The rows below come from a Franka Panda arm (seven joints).
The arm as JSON. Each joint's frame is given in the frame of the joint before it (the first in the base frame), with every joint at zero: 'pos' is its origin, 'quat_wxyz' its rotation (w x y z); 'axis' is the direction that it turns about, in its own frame. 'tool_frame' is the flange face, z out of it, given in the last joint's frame.
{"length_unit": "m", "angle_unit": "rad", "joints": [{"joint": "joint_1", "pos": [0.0, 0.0, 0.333], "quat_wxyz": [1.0, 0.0, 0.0, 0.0], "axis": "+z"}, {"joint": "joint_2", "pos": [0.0, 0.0, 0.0], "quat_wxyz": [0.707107, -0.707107, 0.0, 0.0], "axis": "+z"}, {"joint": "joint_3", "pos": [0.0, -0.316, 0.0], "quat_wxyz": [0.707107, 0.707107, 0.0, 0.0], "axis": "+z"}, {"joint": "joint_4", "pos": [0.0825, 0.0, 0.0], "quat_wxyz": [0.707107, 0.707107, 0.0, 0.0], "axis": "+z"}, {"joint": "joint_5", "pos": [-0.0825, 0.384, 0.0], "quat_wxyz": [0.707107, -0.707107, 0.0, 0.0], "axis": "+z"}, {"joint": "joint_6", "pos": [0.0, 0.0, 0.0], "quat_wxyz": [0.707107, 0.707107, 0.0, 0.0], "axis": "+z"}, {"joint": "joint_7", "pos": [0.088, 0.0, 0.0], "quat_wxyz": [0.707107, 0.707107, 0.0, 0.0], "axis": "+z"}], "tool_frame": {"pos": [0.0, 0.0, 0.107], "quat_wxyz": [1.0, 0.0, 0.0, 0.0]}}
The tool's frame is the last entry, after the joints.
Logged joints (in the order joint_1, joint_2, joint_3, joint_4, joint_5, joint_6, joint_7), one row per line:
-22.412 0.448 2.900 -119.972 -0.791 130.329 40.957
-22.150 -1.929 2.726 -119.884 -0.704 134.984 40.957
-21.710 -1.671 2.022 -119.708 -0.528 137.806 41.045
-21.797 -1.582 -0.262 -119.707 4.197 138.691 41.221
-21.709 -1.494 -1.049 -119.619 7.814 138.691 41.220
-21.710 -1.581 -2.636 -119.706 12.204 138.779 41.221
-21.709 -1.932 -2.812 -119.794 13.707 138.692 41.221
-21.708 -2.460 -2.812 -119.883 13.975 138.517 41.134
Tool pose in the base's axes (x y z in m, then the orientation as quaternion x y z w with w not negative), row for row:
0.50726 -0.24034 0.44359 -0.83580 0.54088 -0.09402 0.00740
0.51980 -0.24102 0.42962 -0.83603 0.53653 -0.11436 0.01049
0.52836 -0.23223 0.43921 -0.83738 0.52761 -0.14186 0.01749
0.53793 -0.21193 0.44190 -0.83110 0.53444 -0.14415 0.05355
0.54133 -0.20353 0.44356 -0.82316 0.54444 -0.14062 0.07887
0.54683 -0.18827 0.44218 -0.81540 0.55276 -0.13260 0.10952
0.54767 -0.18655 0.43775 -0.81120 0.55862 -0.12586 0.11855
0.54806 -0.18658 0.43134 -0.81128 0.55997 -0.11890 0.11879
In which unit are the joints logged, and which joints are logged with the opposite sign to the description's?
The joints are logged in degrees. Opposite sign: joint_2, joint_3.
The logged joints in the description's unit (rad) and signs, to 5 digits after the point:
-0.39116 -0.00782 -0.05061 -2.09391 -0.01381 2.27467 0.71483
-0.38659 0.03367 -0.04758 -2.09237 -0.01229 2.35592 0.71483
-0.37891 0.02916 -0.03529 -2.08930 -0.00922 2.40517 0.71637
-0.38043 0.02761 0.00457 -2.08928 0.07325 2.42061 0.71944
-0.37889 0.02608 0.01831 -2.08775 0.13638 2.42061 0.71942
-0.37891 0.02759 0.04601 -2.08926 0.21300 2.42215 0.71944
-0.37889 0.03372 0.04908 -2.09080 0.23923 2.42063 0.71944
-0.37888 0.04294 0.04908 -2.09235 0.24391 2.41758 0.71792

